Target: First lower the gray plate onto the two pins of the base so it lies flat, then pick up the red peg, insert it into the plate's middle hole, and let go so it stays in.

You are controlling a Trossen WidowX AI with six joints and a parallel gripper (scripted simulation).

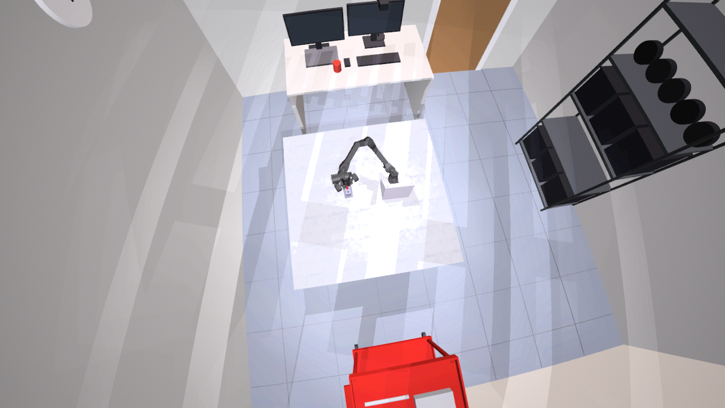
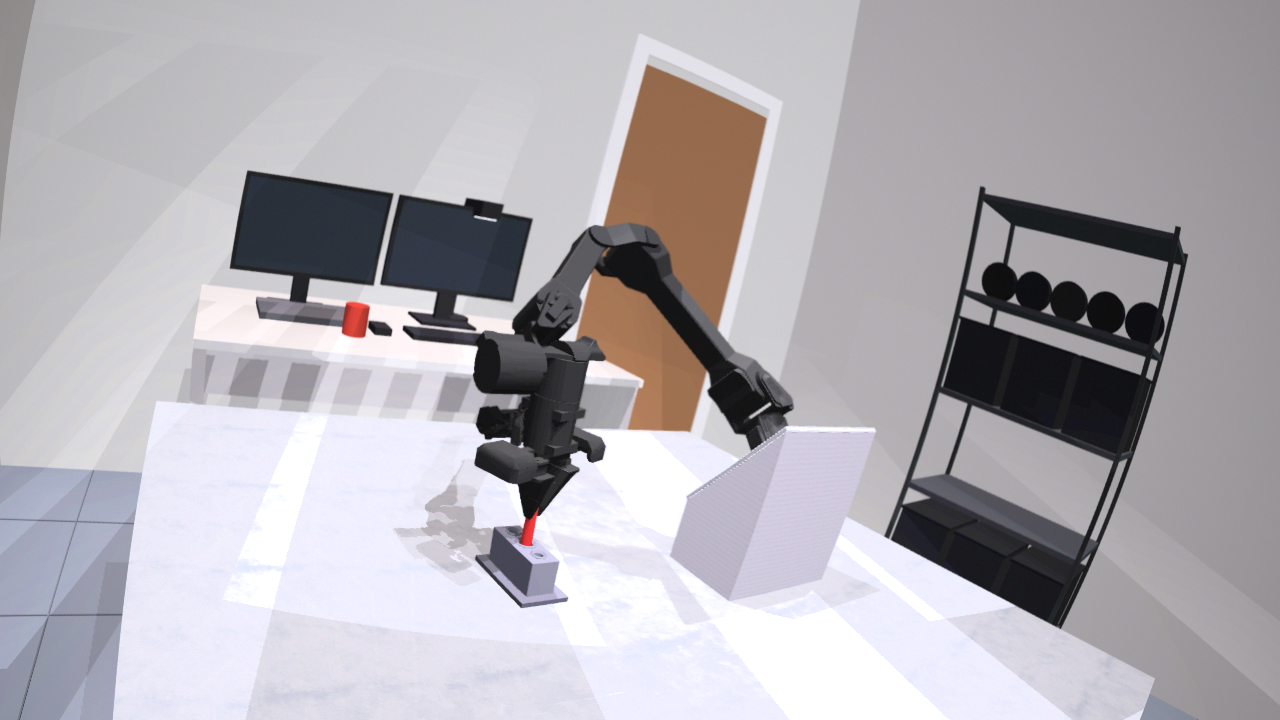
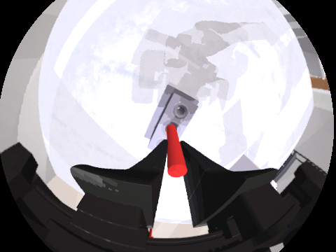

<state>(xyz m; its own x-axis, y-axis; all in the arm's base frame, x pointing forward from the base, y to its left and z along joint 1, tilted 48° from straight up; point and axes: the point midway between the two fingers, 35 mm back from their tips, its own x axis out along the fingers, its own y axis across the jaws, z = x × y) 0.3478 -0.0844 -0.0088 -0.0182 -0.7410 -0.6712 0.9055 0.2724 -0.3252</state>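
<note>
Right now the red peg is right at my gripper tip. The rest, counted from my gripper tip: gray plate: 5 cm below.
</note>
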